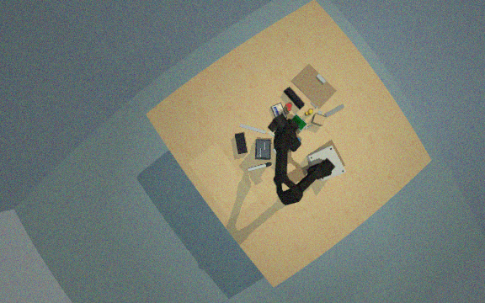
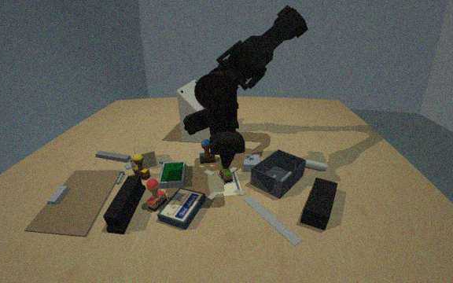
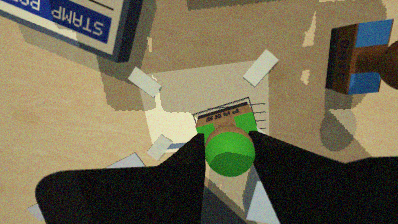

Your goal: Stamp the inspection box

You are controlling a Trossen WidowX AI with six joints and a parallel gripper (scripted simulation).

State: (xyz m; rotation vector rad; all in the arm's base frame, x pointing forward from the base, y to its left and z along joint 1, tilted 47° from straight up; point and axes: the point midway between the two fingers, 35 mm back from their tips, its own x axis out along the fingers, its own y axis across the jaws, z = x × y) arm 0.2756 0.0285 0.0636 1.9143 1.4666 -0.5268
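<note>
Now: the white card 40 mm below my gripper tip and 20 mm ahead of it. Also, from my gripper tip: green-knobbed stamp 20 mm below; grey tray 120 mm to the left, 30 mm below, 10 mm ahead; blue-knobbed stamp 80 mm behind, 50 mm to the right, 20 mm below.
</note>
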